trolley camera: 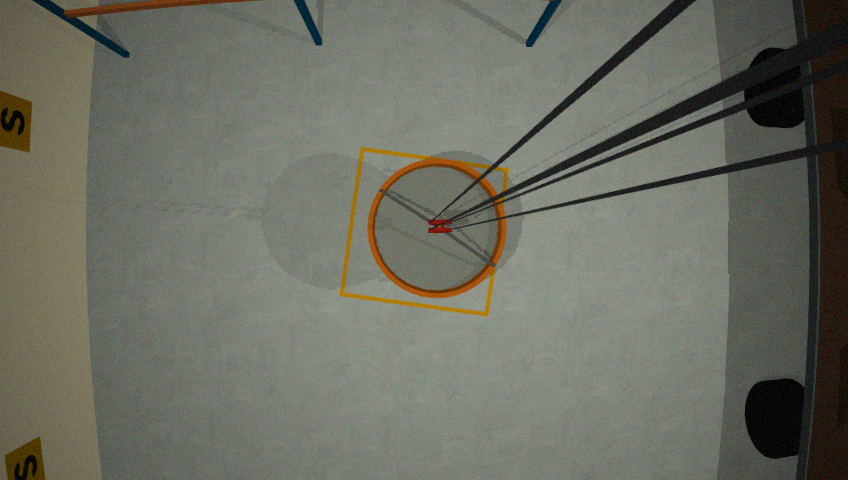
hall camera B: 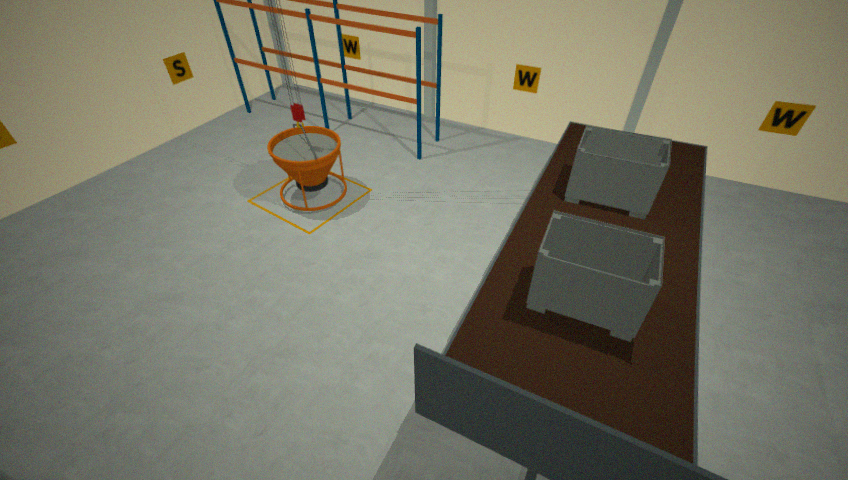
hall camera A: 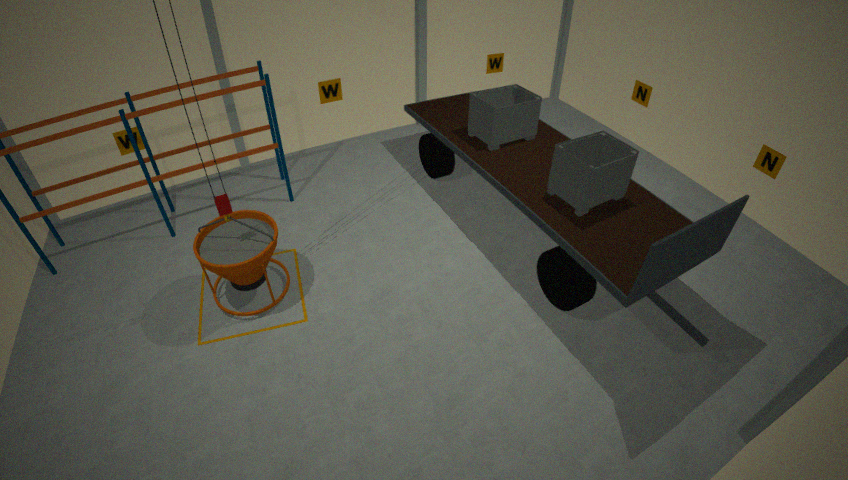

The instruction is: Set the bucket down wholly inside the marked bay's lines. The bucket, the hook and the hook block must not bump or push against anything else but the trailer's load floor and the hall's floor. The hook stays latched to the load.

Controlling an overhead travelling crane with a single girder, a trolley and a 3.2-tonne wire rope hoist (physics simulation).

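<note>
The orange bucket (hall camera A: pixel 257 265) (hall camera B: pixel 306 170) (trolley camera: pixel 371 227) is upright over the yellow bay lines (hall camera A: pixel 252 332) (hall camera B: pixel 279 217) (trolley camera: pixel 413 303). In both hall views its foot ring appears inside the lines, at or very close to the floor; a small gap cannot be told. In the trolley view its wider, higher rim overlaps the right line and reaches the top line. The red hook block (hall camera A: pixel 223 204) (hall camera B: pixel 297 111) (trolley camera: pixel 439 230) hangs above the rim on straight ropes. My hook (hall camera A: pixel 227 218) (hall camera B: pixel 299 125) holds the bucket's grey bail; its latch is too small to see.
A blue and orange rack (hall camera A: pixel 147 172) (hall camera B: pixel 318 77) (trolley camera: pixel 307 21) stands behind the bay by the W wall. The trailer (hall camera A: pixel 505 184) (hall camera B: pixel 487 297) (trolley camera: pixel 810 237) carries two grey bins (hall camera A: pixel 505 115) (hall camera A: pixel 589 175) (hall camera B: pixel 618 178) (hall camera B: pixel 595 285) and stands apart from the bucket.
</note>
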